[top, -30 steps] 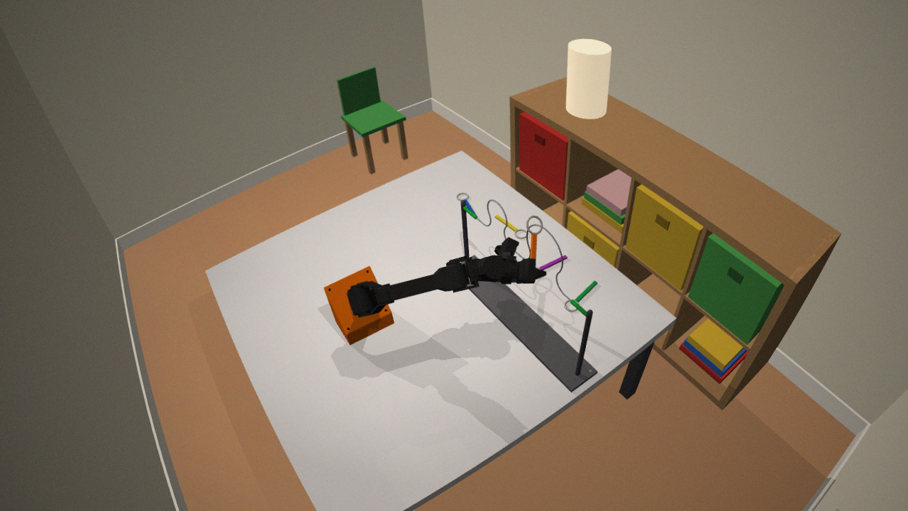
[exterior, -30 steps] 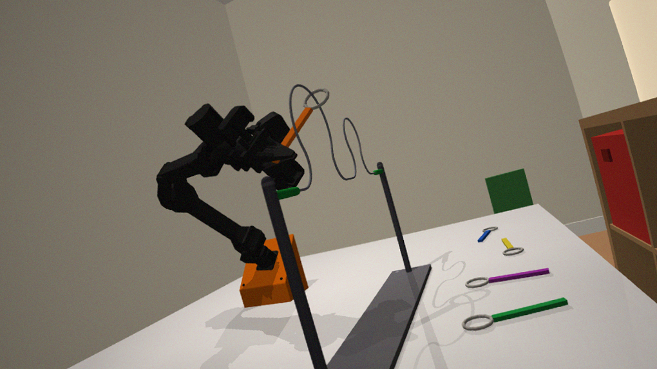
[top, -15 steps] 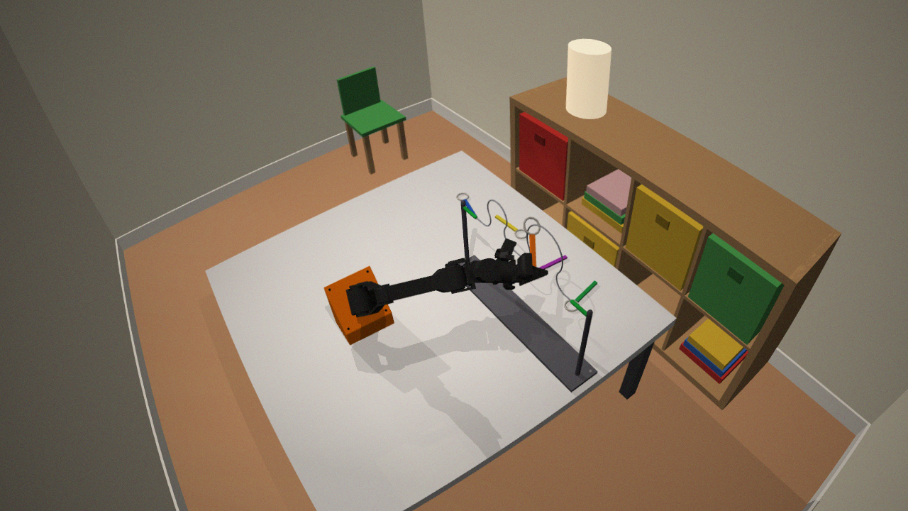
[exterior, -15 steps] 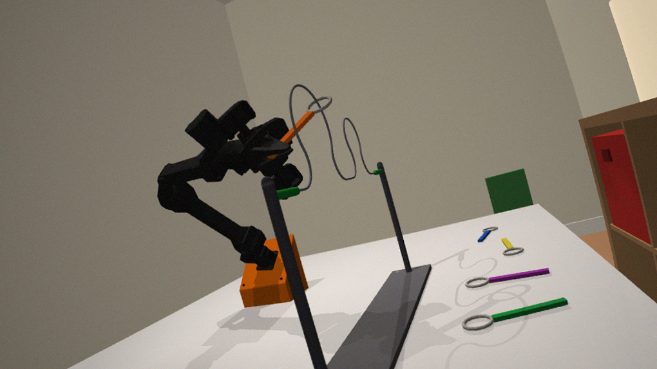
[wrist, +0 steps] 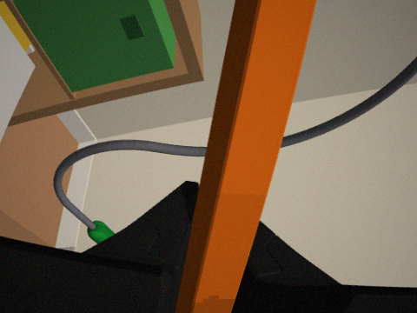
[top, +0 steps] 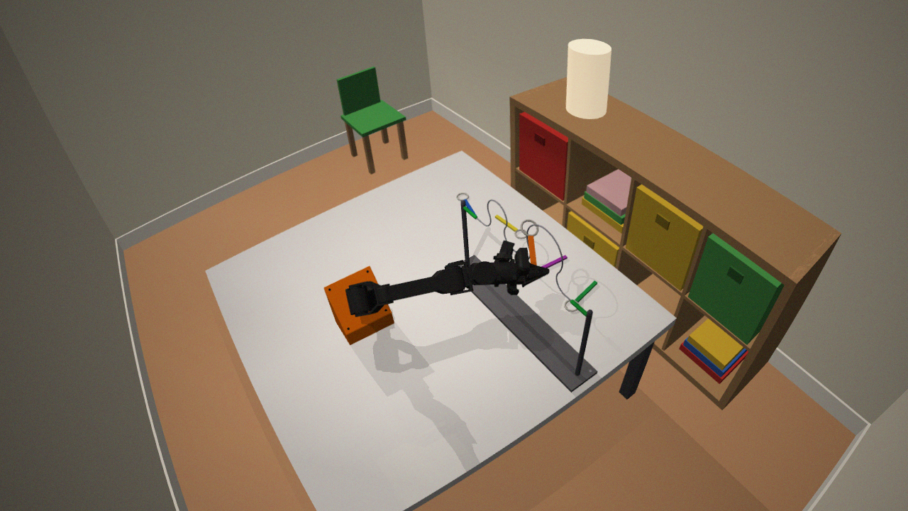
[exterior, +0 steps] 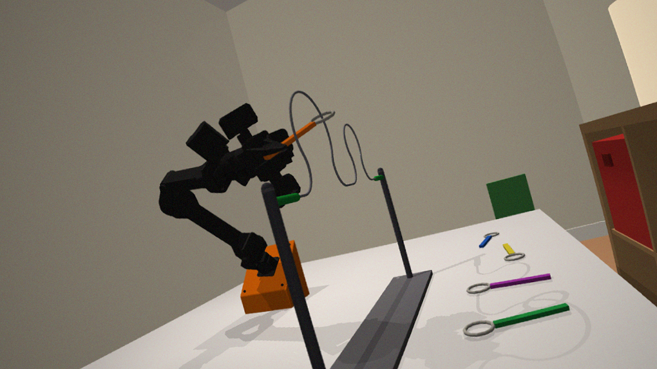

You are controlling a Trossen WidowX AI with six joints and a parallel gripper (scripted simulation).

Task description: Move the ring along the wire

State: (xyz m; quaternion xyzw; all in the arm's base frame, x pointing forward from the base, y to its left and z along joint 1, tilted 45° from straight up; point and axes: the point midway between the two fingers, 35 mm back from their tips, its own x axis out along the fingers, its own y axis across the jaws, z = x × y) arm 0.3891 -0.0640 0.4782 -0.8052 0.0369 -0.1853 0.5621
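My gripper tip is 9 cm to the right of the ring with orange handle and 4 cm below it. Round my gripper tip: purple-handled ring (36 cm below, 31 cm to the left, 21 cm ahead); then green-handled ring (36 cm below, 23 cm ahead, 12 cm to the left).
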